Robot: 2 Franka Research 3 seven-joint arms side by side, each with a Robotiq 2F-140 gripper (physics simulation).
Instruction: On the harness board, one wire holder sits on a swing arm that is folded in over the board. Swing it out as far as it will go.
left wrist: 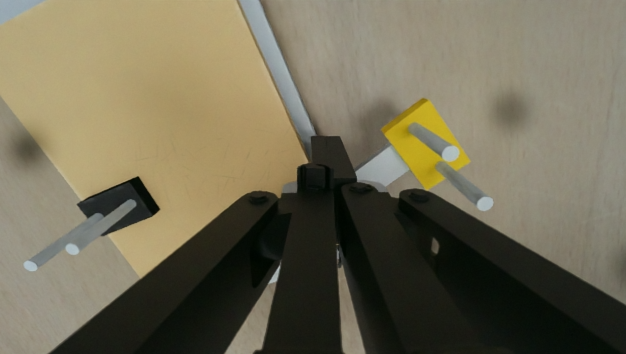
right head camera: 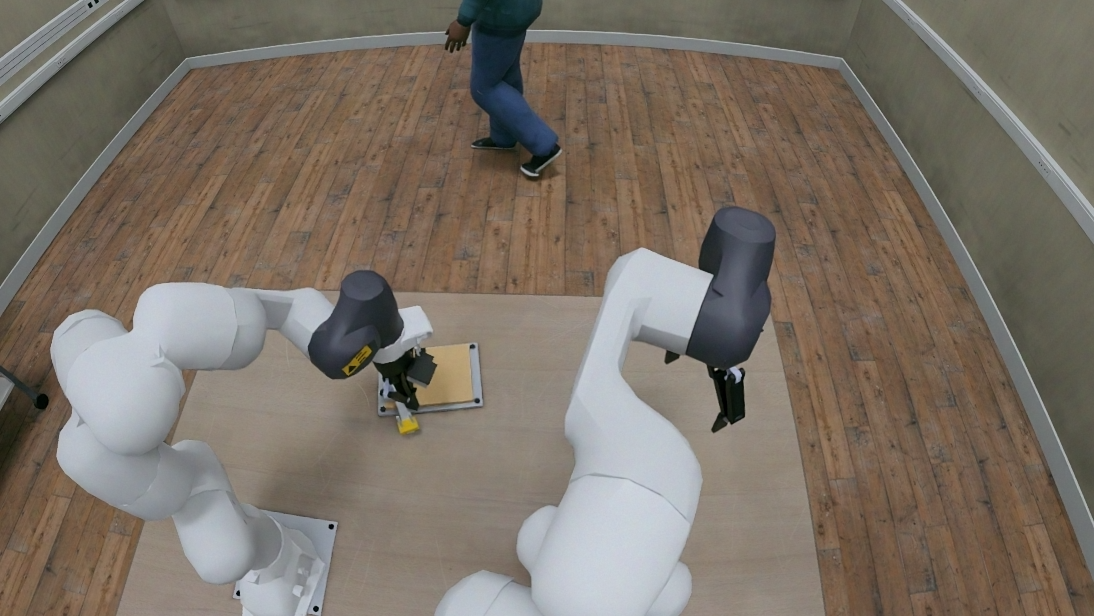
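The harness board (right head camera: 451,373) (left wrist: 165,100) is a tan panel on a grey plate. The yellow wire holder (right head camera: 408,425) (left wrist: 432,121) with two pale pegs sits at the end of a light grey swing arm (left wrist: 384,166). The arm points outward past the board's edge, with the holder beyond the board, over the table. My left gripper (right head camera: 414,404) (left wrist: 325,159) is shut and empty, low over the board's near-left corner, beside the swing arm; its fingers hide the arm's pivot end. My right gripper (right head camera: 695,390) is open and empty, far right of the board.
A black wire holder (left wrist: 120,192) with two pegs stands at the board's other edge in the left wrist view. The board lies on a wide wooden table top (right head camera: 520,443). A person (right head camera: 501,84) walks on the floor beyond the table.
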